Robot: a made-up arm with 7 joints.
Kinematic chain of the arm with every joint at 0, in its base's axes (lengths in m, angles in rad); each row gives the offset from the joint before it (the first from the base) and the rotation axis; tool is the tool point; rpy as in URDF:
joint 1: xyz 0 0 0 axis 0.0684 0.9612 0.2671
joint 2: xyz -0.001 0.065 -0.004 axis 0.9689 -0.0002 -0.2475
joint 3: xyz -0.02 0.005 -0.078 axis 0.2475 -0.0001 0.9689
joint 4: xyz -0.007 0 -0.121 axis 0.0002 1 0
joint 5: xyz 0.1 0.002 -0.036 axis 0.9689 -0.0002 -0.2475
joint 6: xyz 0.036 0 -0.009 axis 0.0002 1 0
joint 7: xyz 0.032 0 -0.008 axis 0.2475 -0.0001 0.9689
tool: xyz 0 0 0 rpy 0 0.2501 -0.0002
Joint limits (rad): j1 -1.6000..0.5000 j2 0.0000..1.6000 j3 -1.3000..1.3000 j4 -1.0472..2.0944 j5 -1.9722..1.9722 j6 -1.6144..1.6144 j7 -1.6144..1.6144
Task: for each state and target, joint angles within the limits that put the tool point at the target. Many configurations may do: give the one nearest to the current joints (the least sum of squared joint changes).
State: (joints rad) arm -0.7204 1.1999 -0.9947 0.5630 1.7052 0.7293 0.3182
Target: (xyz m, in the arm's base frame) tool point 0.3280 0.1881 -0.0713
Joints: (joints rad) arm -1.1108 1.0073 -0.9166 0.6157 1.6937 0.6804 0.3182
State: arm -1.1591 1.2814 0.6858 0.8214 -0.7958 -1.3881 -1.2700
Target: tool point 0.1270 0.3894 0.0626
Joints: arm -0.9916 1.3407 0.8681 1.1290 -0.8771 -1.2499 -1.2700
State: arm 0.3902 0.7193 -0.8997 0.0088 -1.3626 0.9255 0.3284
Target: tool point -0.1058 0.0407 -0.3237
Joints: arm 0.2860 0.3384 -0.9556 0.5529 -1.2789 0.7766 0.3284
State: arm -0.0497 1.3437 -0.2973 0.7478 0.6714 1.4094 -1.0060
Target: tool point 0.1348 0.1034 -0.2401
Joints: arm -0.1707 0.6090 -0.6981 -0.1567 0.7486 1.3896 -1.0060
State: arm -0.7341 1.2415 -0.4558 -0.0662 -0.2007 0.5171 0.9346
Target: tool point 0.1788 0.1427 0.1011
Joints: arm -0.7936 1.4995 0.1167 -0.6584 -0.1636 0.4689 0.9346
